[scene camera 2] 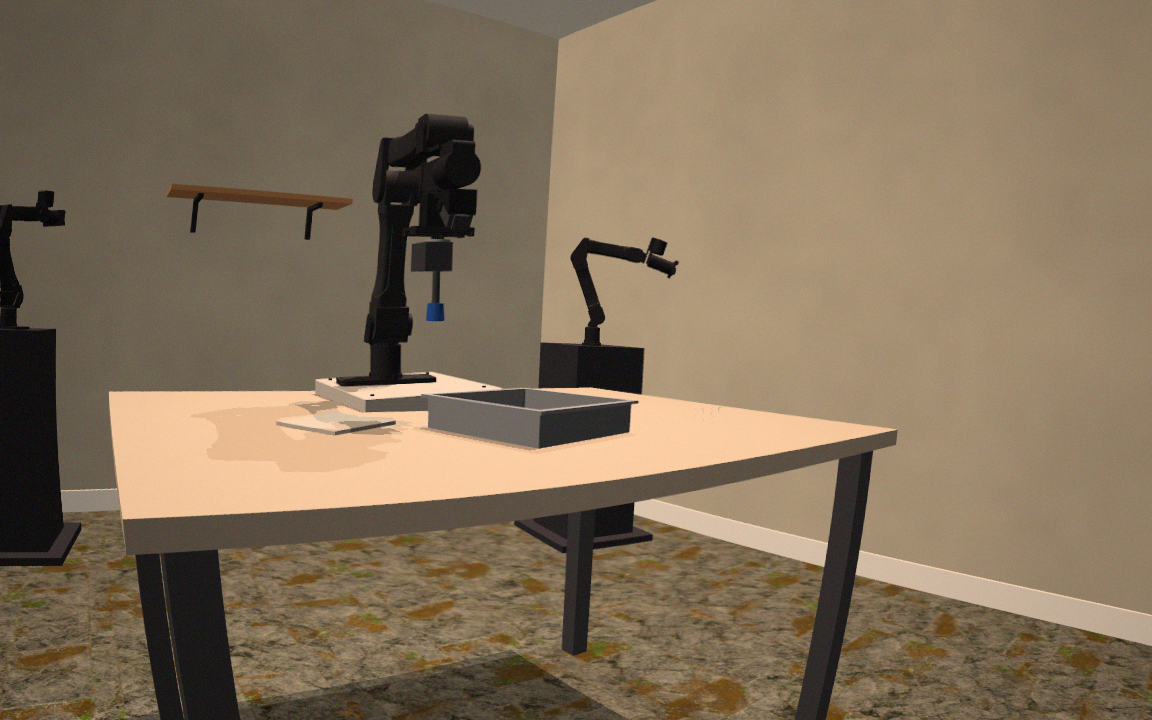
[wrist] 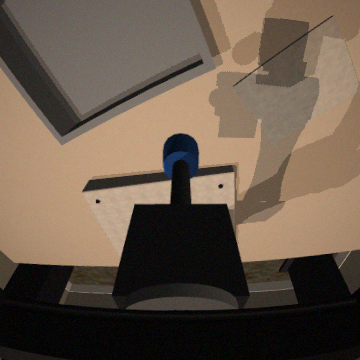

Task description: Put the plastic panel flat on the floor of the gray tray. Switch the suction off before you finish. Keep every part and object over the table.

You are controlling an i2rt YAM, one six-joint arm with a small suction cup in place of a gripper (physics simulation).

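Frame: origin at the arm's base, x up, y right, z ahead, level; centimetres.
Where they show: hand, tool point: (scene camera 2: 435, 320) (wrist: 180, 149); arm's base, link origin: (scene camera 2: 385, 382).
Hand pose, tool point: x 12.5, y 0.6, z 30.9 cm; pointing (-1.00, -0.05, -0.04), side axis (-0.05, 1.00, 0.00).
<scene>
Things, the pixels of their top centre, and the offset from my tool point. Level surfaces: height alone.
- plastic panel, top centre: (scene camera 2: 336, 421) (wrist: 300, 86) dx -15.3, dy +16.3, dz +2.4 cm
- gray tray, top centre: (wrist: 73, 24) (scene camera 2: 531, 397) dx -10.9, dy -12.4, dz +9.8 cm
- table, surface height: dx -15.9 cm
The plastic panel (scene camera 2: 335, 423) (wrist: 335, 70) is a thin, pale, partly see-through sheet. It lies flat on the table to the left of the tray in the scene view, and at the upper right in the wrist view, partly under the arm's shadow. The gray tray (scene camera 2: 484, 424) (wrist: 115, 50) is open-topped; the part of its floor that shows in the wrist view is bare. My gripper (scene camera 2: 434, 313) (wrist: 180, 156), a blue suction cup, points down, high above the table near the arm's base. It is open, with nothing on it, apart from both panel and tray.
The arm's pale base plate (scene camera 2: 352, 390) (wrist: 110, 210) is on the table (scene camera 2: 254, 492) (wrist: 45, 200), behind the tray and panel in the scene view. Other arms stand on dark pedestals (scene camera 2: 609, 365) (scene camera 2: 25, 424) beyond the table. A wooden shelf (scene camera 2: 254, 196) is on the wall.
</scene>
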